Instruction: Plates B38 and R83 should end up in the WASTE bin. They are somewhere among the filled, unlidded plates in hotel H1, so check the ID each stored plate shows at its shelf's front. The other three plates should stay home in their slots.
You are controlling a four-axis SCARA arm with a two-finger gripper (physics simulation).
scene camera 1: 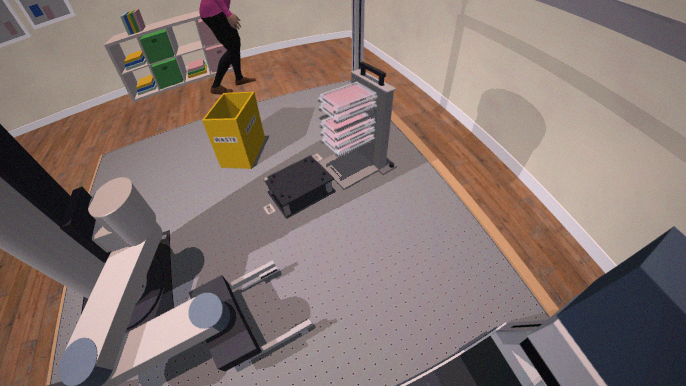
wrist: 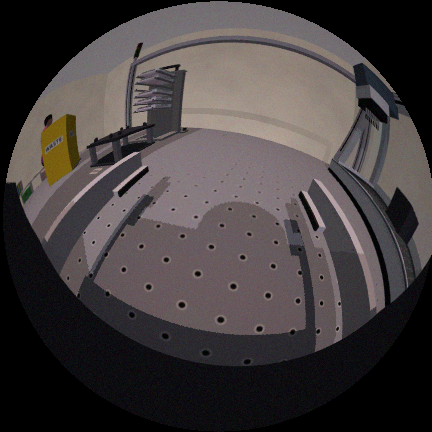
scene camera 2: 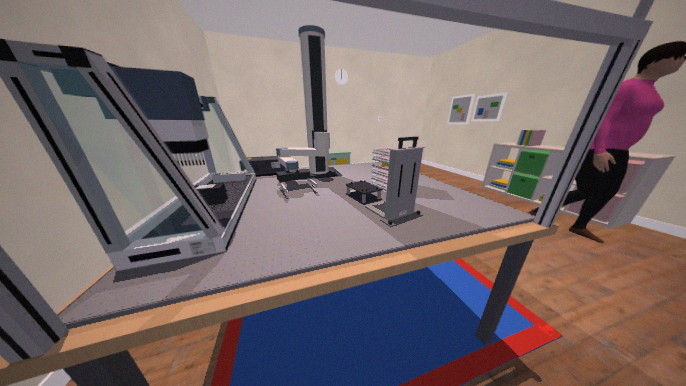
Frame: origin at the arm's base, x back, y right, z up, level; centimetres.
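Seen in the pictures: gripper, fingertip midpoint: (scene camera 1: 291, 291) (wrist: 222, 167) (scene camera 2: 301, 188); arm's base, origin of the base link: (scene camera 2: 319, 174).
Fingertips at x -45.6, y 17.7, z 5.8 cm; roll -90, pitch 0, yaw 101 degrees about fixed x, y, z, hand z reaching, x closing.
Pixels of each thing's top centre, then the offset from my fingertips to it. "*": a spot on its surface instead.
- yellow WASTE bin, middle of its top: (scene camera 1: 229, 105) dy -57.0, dx +2.1, dz +15.5 cm
- large framed machine, surface spot: (scene camera 1: 630, 310) * dy +31.3, dx -24.1, dz +41.0 cm
Hotel H1 (scene camera 1: 384, 125) (scene camera 2: 403, 185) (wrist: 175, 107) is an upright grey tower with a black top handle. Its stored plates (scene camera 1: 348, 97) (scene camera 2: 380, 170) (wrist: 155, 94) are pinkish, with clear edges, stacked one above another with gaps. Their front IDs are too small to read, so I cannot tell B38 or R83. The yellow WASTE bin (scene camera 1: 227, 150) (wrist: 60, 155) stands upright, its open top visible in scene camera 1. My gripper (scene camera 1: 292, 296) (scene camera 2: 301, 195) (wrist: 222, 167) is open and empty, low over the perforated table, well apart from the hotel and the bin.
A low black stand (scene camera 1: 299, 180) (scene camera 2: 364, 188) sits beside the hotel's base, on the gripper's side. A large framed machine (scene camera 1: 630, 310) (scene camera 2: 160, 100) (wrist: 372, 97) stands at the opposite side. The arm's tall column (scene camera 2: 314, 90) rises behind the gripper. A person (scene camera 1: 225, 45) (scene camera 2: 622, 125) stands beyond the table.
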